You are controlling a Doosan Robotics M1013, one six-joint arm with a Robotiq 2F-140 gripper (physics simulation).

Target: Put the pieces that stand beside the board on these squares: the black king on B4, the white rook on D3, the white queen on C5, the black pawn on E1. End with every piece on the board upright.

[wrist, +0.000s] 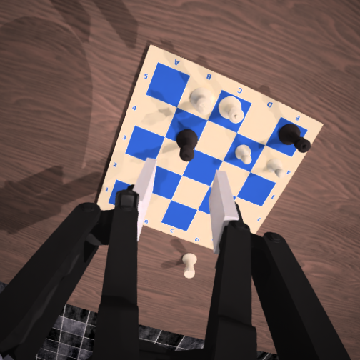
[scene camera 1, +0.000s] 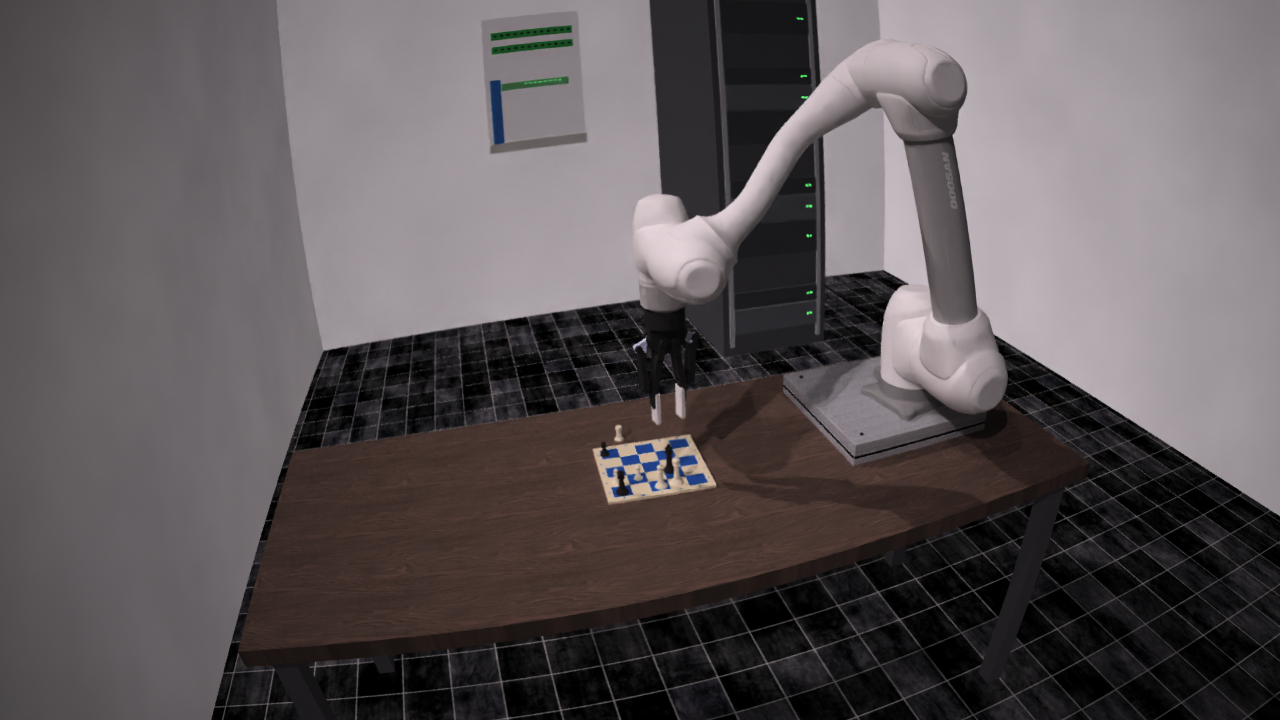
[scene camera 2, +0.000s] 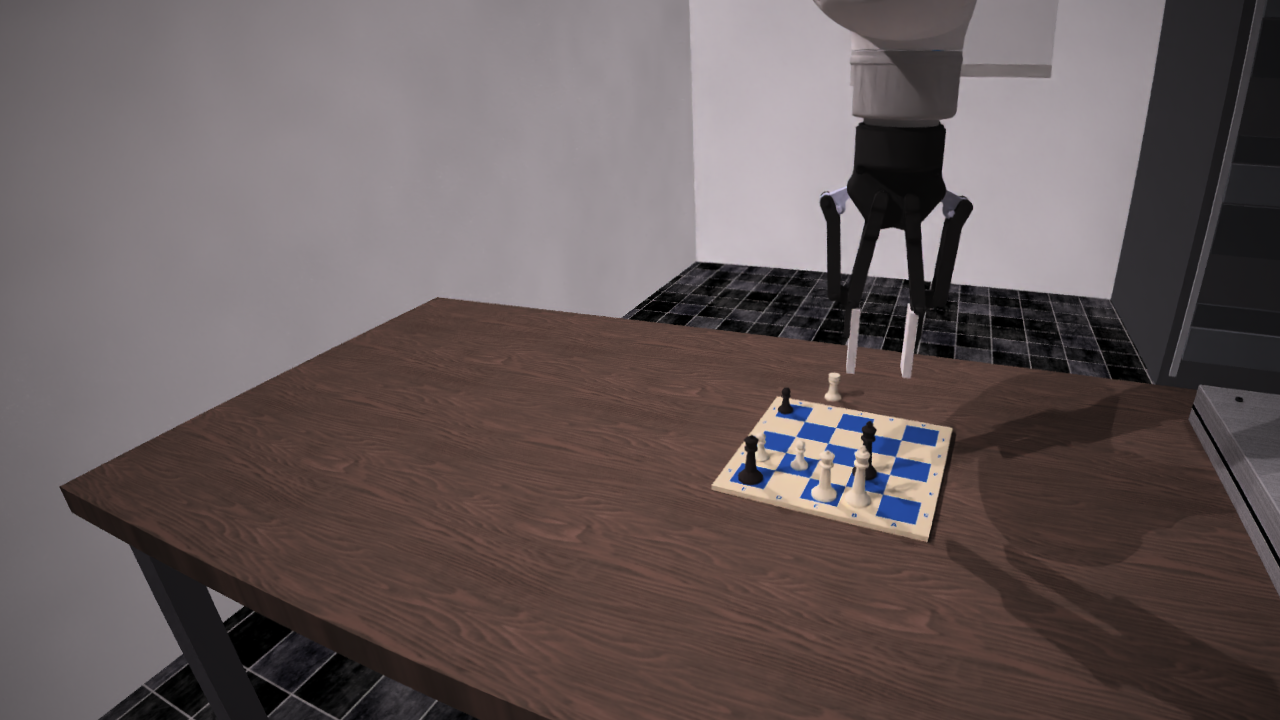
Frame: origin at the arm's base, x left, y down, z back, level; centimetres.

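Seen in the pictures: gripper, fingertip midpoint: [scene camera 1: 668, 418] [scene camera 2: 877, 369]; arm's base, origin of the base link: [scene camera 1: 908, 397].
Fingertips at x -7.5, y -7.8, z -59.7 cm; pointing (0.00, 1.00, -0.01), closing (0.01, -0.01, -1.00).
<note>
Pixels of each thing's top centre, then the offset from my fingertips to it.
- black king, middle of its top: [scene camera 2: 870, 421] [scene camera 1: 668, 444] dy +5.9, dx -0.3, dz -0.2 cm
- white queen, middle of its top: [scene camera 2: 827, 450] [scene camera 1: 660, 464] dy +7.0, dx +4.4, dz -4.2 cm
- black pawn, middle of its top: [scene camera 2: 786, 387] [scene camera 1: 603, 442] dy +9.1, dx -12.8, dz -9.7 cm
- white rook, middle of its top: [scene camera 2: 834, 375] [scene camera 1: 618, 426] dy +9.6, dx -18.5, dz -4.0 cm
- tall white piece, middle of its top: [scene camera 2: 863, 446] [scene camera 1: 675, 456] dy +5.9, dx +4.7, dz -0.9 cm
- tall black piece, middle of its top: [scene camera 2: 751, 434] [scene camera 1: 620, 470] dy +7.0, dx +2.8, dz -12.0 cm
- D4, middle of its top: [scene camera 2: 800, 440] [scene camera 1: 637, 465] dy +9.1, dx -0.5, dz -7.1 cm
- E4, middle of its top: [scene camera 2: 761, 433] dy +9.1, dx -1.4, dz -11.4 cm
The black king [scene camera 1: 668, 459] [scene camera 2: 868, 451] [wrist: 187, 143] stands upright on B4. The white queen [scene camera 1: 661, 477] [scene camera 2: 824, 479] [wrist: 231, 109] stands upright on C5. The black pawn [scene camera 1: 604, 449] [scene camera 2: 785, 401] stands upright on E1; in the wrist view it is hidden. The white rook [scene camera 1: 618, 433] [scene camera 2: 833, 387] [wrist: 189, 265] stands upright on the table, off the board's rank 1 edge. My gripper [scene camera 1: 668, 419] [scene camera 2: 878, 371] [wrist: 183, 180] is partly open and empty, above the board's rank 1 side, higher than the pieces. D3 is partly seen and bare.
On the board [scene camera 1: 602, 491] [scene camera 2: 941, 465] [wrist: 311, 124], a tall white piece [scene camera 2: 859, 481] [wrist: 201, 98] stands on B5, a tall black piece [scene camera 2: 750, 462] [wrist: 290, 135] on E5, and small white pieces on D4 [scene camera 2: 799, 455] [wrist: 243, 153] and E4 [scene camera 2: 761, 447] [wrist: 275, 167].
</note>
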